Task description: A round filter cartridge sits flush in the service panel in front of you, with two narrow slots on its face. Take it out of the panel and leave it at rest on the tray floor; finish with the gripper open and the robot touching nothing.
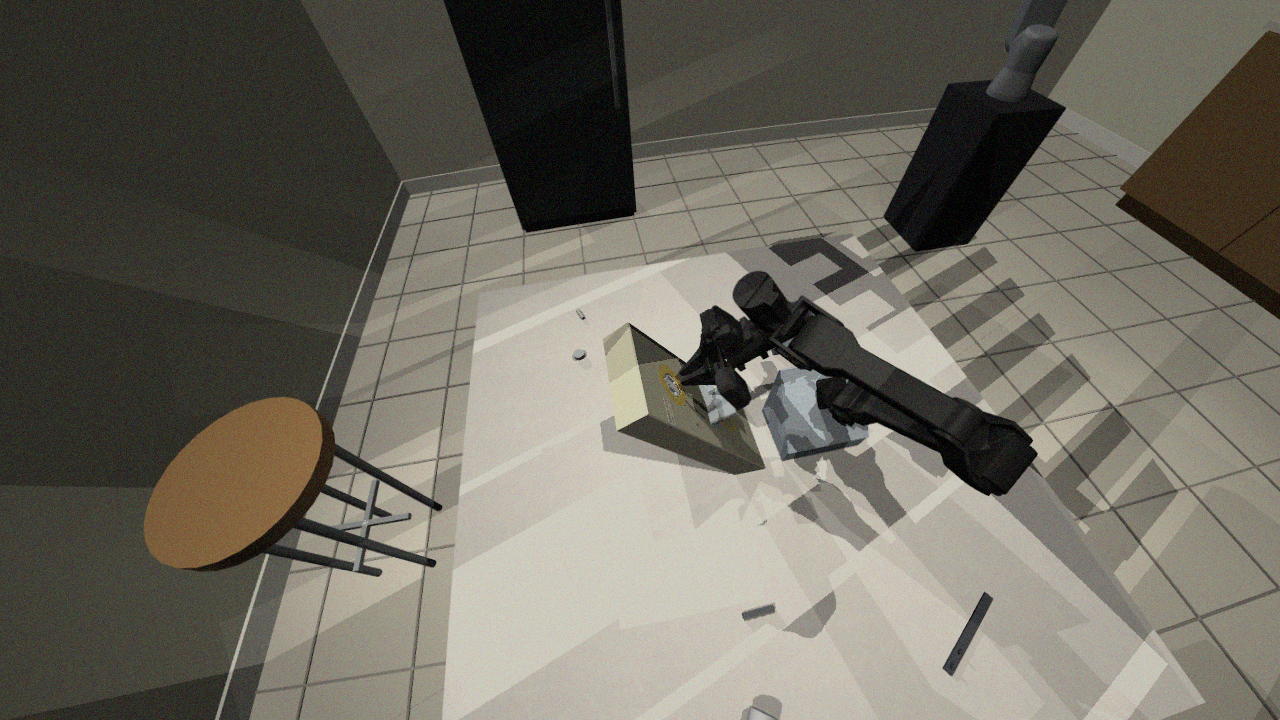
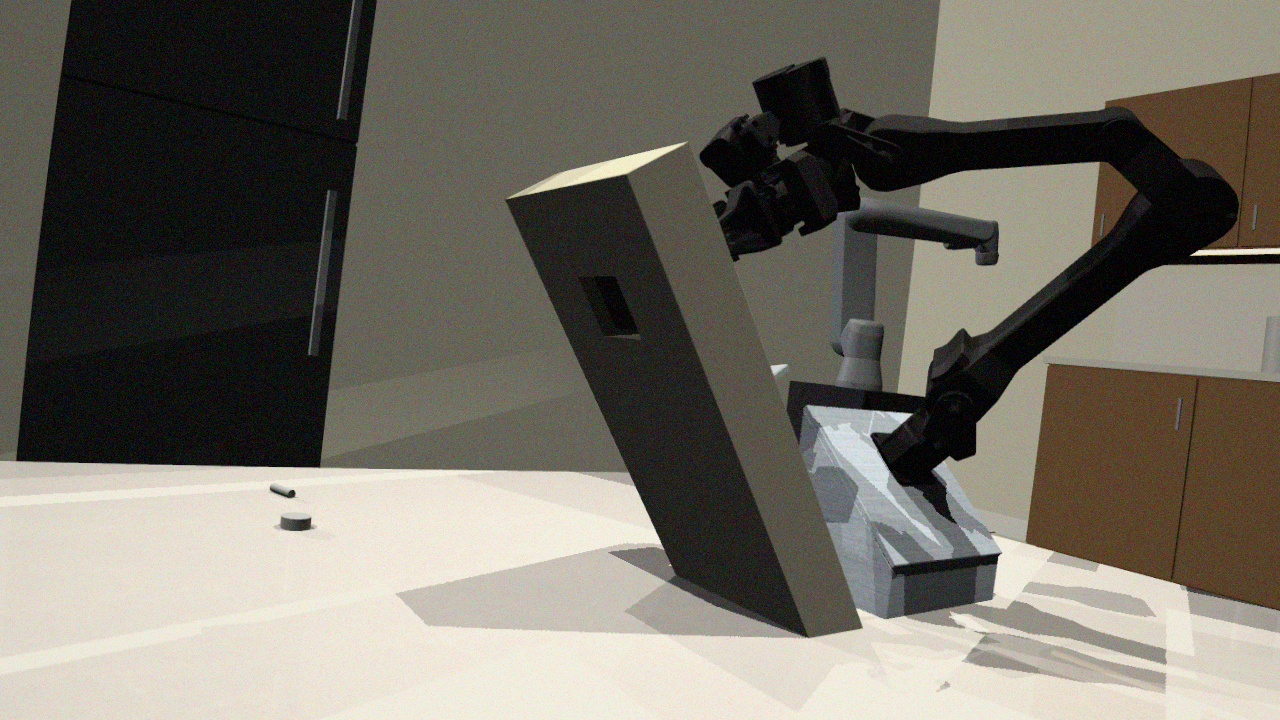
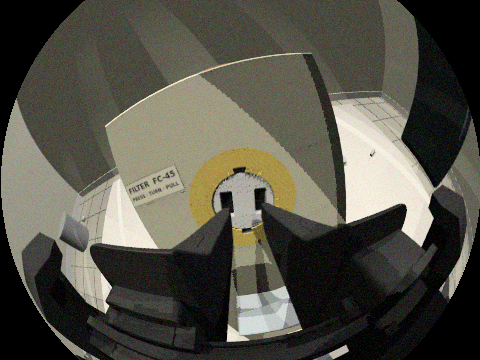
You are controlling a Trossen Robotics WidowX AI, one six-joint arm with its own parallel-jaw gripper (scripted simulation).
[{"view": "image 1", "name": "gripper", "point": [681,378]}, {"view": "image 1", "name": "tan service panel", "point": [644,408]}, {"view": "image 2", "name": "tan service panel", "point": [632,255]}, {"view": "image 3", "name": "gripper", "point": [245,212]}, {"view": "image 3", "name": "round grey filter cartridge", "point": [243,193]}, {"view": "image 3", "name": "tan service panel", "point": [272,115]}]
